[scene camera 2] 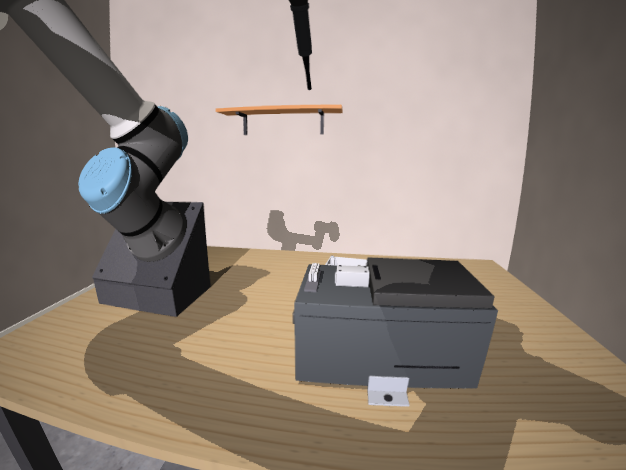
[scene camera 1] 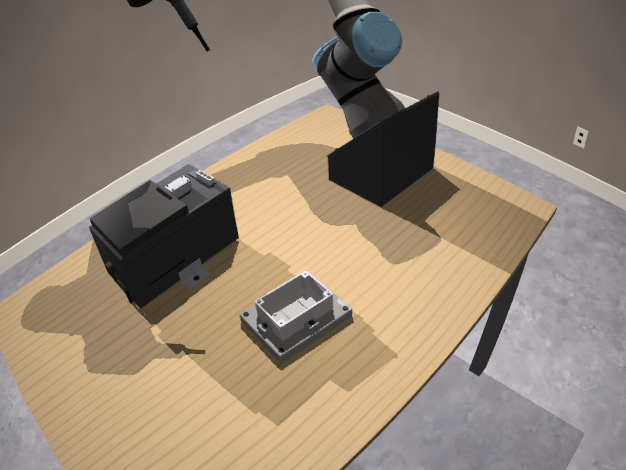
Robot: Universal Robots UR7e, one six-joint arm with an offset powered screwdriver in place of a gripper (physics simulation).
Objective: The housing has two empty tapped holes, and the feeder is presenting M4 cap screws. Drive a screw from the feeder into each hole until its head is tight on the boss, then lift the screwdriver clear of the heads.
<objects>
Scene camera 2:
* dark feeder: 327, 350
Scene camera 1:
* dark feeder: 204, 237
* grey base plate: 303, 338
</objects>
